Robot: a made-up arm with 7 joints.
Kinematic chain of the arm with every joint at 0, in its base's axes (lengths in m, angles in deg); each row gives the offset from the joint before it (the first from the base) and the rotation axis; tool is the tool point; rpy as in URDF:
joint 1: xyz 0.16 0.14 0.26 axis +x
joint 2: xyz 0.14 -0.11 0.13 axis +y
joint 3: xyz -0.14 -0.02 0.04 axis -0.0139 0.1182 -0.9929
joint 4: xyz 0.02 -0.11 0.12 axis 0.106 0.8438 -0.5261
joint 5: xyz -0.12 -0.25 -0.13 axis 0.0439 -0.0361 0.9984
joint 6: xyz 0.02 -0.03 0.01 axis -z
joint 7: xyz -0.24 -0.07 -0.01 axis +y
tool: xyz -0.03 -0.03 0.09 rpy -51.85 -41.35 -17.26
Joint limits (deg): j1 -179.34..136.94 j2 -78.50..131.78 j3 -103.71..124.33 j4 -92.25..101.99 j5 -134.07..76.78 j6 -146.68..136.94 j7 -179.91..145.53
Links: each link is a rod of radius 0.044 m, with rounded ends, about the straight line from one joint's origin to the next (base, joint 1, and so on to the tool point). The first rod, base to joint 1, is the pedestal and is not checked.
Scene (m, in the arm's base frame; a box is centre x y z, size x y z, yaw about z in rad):
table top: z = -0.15
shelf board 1: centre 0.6 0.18 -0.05 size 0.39 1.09 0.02 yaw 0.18
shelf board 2: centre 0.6 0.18 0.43 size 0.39 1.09 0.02 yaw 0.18
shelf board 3: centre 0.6 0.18 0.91 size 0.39 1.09 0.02 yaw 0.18
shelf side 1: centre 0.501 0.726 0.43 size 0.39 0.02 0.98 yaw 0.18
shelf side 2: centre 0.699 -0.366 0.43 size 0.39 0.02 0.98 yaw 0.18
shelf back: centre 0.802 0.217 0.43 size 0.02 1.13 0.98 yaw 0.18
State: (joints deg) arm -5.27 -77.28 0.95 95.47 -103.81 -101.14 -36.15
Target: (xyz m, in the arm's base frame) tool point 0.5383 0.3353 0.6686
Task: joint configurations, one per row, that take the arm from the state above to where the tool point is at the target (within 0.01 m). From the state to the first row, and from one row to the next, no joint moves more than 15 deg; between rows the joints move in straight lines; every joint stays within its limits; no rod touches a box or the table.
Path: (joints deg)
1: -7.56 -77.42 -7.98 86.98 -90.48 -106.20 -34.00
2: -9.85 -77.55 -16.90 78.49 -77.16 -111.26 -31.85
3: -12.13 -77.69 -25.83 69.99 -63.83 -116.32 -29.70
4: -14.42 -77.82 -34.76 61.50 -50.50 -121.38 -27.56
5: -16.71 -77.96 -43.69 53.01 -37.18 -126.44 -25.41
6: -19.00 -78.09 -52.61 44.52 -23.85 -131.50 -23.26
7: -21.29 -78.23 -61.54 36.03 -10.52 -136.56 -21.11
8: -23.57 -78.36 -70.47 27.54 2.80 -141.62 -18.96
9: -25.86 -78.50 -79.40 19.04 16.13 -146.68 -16.81
10: -33.98 -67.23 -81.07 27.53 10.92 -146.68 -23.13
11: -42.10 -55.96 -82.73 36.02 5.71 -146.68 -29.46
12: -50.22 -44.69 -84.40 44.51 0.51 -146.68 -35.78

